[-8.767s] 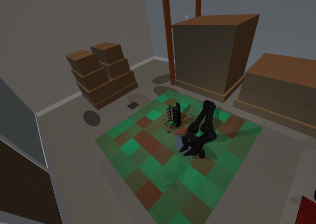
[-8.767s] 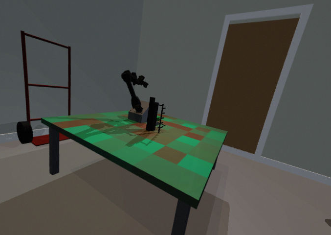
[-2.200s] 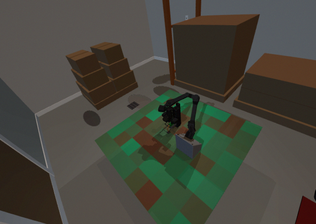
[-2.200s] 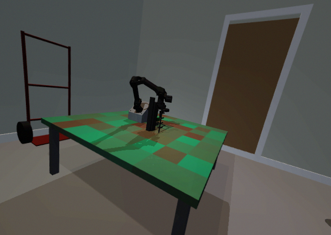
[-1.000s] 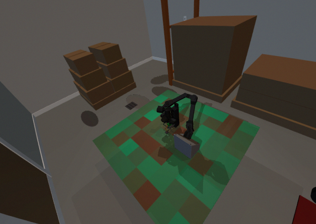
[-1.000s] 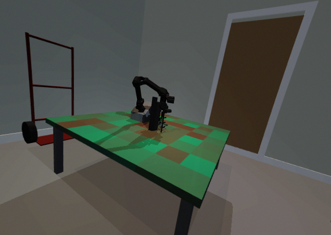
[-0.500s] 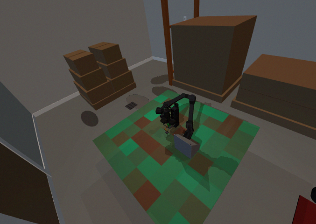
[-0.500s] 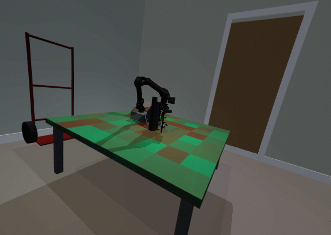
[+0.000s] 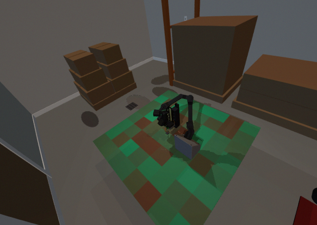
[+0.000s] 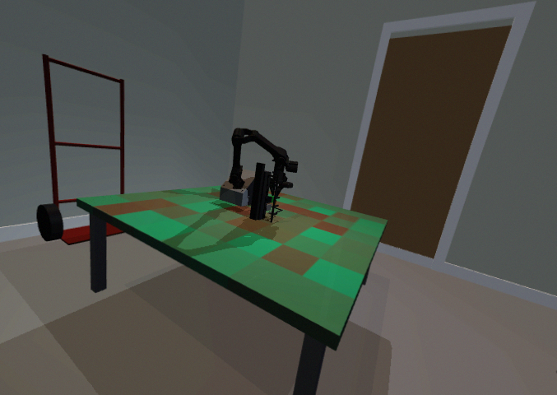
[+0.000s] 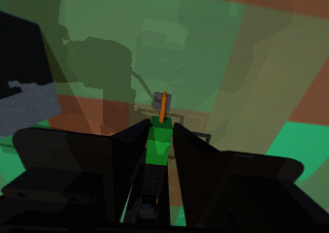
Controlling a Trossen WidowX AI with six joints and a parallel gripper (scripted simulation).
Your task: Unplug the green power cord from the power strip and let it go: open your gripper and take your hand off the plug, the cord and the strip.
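Right now my gripper tip is 4 cm to the left of the green plug. Also, from my gripper tip: tall black block (18 cm to the right, 4 cm above, 3 cm behind).
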